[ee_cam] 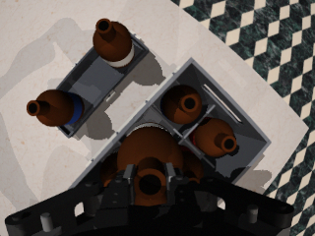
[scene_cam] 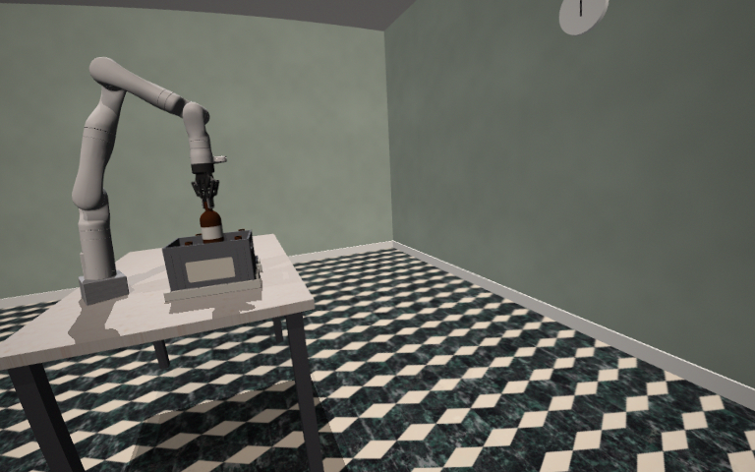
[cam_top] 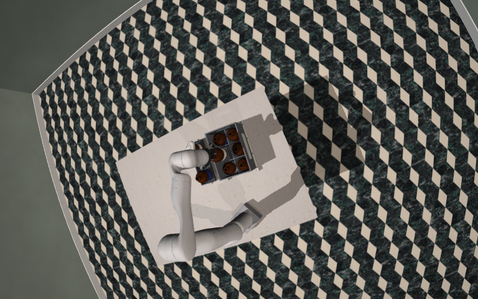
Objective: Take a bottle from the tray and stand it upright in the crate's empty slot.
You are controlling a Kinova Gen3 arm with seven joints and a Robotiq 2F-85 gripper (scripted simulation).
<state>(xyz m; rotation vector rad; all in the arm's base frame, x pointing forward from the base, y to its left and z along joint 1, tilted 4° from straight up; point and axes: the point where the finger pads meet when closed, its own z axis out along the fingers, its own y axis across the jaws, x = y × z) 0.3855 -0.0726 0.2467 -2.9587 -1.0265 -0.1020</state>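
Now: hand 7 cm above the brown bottle. Also, from my hand: grey tray: 28 cm below, 18 cm to the left, 2 cm ahead; then grey crate: 21 cm below, 4 cm to the right, 1 cm behind.
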